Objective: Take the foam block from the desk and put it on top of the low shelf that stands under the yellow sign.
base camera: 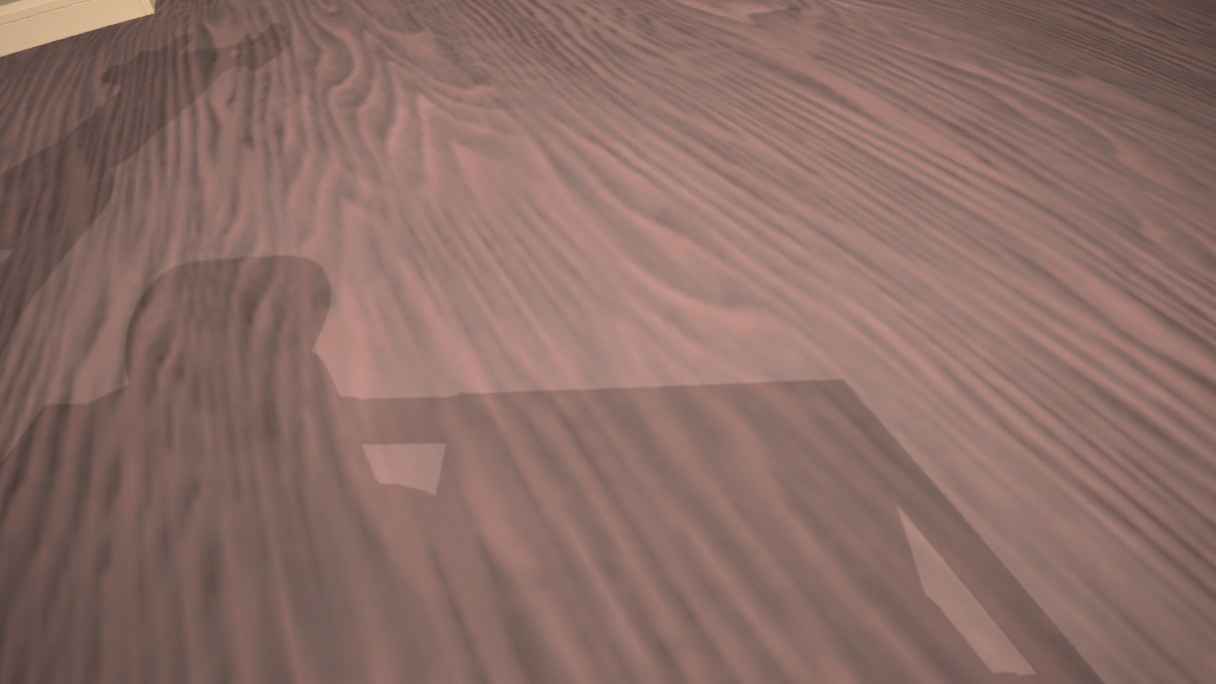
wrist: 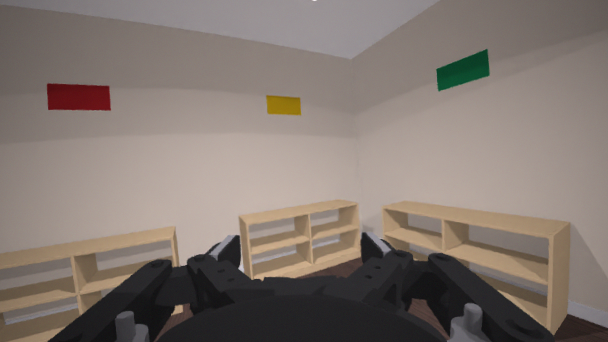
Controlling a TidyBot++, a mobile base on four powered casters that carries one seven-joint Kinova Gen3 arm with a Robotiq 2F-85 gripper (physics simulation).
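Frame: origin at the arm's base, x left, y back, z up, level; millimetres.
Seen in the pictures: gripper, fingertip midpoint: point(wrist: 301, 247).
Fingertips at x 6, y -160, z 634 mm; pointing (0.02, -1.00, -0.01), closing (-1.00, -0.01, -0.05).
A point is followed by its place in that frame.
My gripper point(wrist: 301, 247) @[x 6, y -160, z 634 mm] is open, its two fingertips wide apart with no object between them; it points level across the room in the wrist view. The yellow sign point(wrist: 283, 105) @[x 191, y -2482, z 1352 mm] is on the far wall, left of the room corner. The low shelf point(wrist: 304, 208) @[x 39, y -2313, z 213 mm] under it is light wood with two columns of compartments; it shows beyond and between the fingertips, some distance away. The foam block and the desk do not show in either view.
A red sign point(wrist: 78, 97) @[x 1764, y -1650, z 1352 mm] hangs above another low shelf point(wrist: 125, 237) @[x 1455, y -1635, z 213 mm] at the left. A green sign point(wrist: 463, 70) @[x -1358, y -1768, z 1358 mm] is on the right wall above a third low shelf point(wrist: 559, 275) @[x -1406, y -1129, z -51 mm]. A pale wooden edge point(base camera: 80, 22) @[x 1168, y -1531, z -374 mm] shows at the base camera view's top left. Robot shadows lie on the wood floor point(base camera: 680, 280) @[x -36, y -546, z -397 mm].
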